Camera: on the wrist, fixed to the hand. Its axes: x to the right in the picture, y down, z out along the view.
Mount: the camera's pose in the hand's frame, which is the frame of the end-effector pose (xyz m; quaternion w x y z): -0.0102 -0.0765 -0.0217 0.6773 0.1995 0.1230 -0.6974
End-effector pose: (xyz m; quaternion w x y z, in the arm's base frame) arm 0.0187 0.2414 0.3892 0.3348 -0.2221 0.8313 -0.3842
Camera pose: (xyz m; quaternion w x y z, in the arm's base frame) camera 0.0184 0.2121 0.4638 0.0991 0.6161 -0.3727 0.6868
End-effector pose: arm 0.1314 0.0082 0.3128 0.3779 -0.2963 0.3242 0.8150
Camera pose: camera 0.2039 0.0261 0.2836 0.8436 -0.4516 0.2220 0.1873
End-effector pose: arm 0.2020 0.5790 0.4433 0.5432 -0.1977 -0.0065 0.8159
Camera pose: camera 0.2802 0.5968 0.4438 0.9772 -0.1214 0.0873 0.1508
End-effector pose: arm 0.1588 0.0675 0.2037 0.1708 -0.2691 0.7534 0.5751
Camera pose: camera 0.2141 0.0340 0.1563 0.4778 -0.7444 0.4584 0.0870
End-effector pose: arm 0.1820 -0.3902 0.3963 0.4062 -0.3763 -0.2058 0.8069
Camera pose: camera 0.2410 -0.3531 0.4359 0.9382 -0.1296 -0.1909 0.2580
